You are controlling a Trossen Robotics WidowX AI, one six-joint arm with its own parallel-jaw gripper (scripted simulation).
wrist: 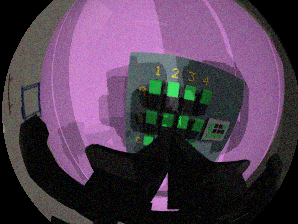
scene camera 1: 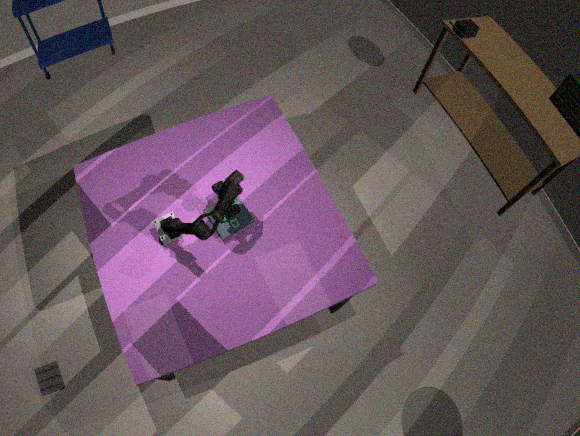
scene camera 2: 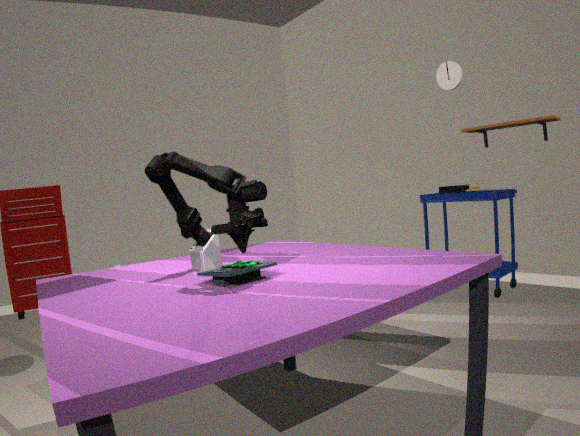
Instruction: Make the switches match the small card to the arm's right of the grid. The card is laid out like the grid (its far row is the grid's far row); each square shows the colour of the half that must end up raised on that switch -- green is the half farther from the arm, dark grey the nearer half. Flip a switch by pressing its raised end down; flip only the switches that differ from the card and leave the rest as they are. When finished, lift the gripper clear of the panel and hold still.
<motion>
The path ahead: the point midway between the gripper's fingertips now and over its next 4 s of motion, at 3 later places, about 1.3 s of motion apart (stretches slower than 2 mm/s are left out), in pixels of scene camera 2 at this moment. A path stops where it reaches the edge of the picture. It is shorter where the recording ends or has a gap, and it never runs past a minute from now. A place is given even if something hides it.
My gripper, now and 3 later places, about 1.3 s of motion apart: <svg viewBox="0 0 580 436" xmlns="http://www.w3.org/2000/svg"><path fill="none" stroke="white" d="M243 253L245 260L245 262L233 256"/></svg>
</motion>
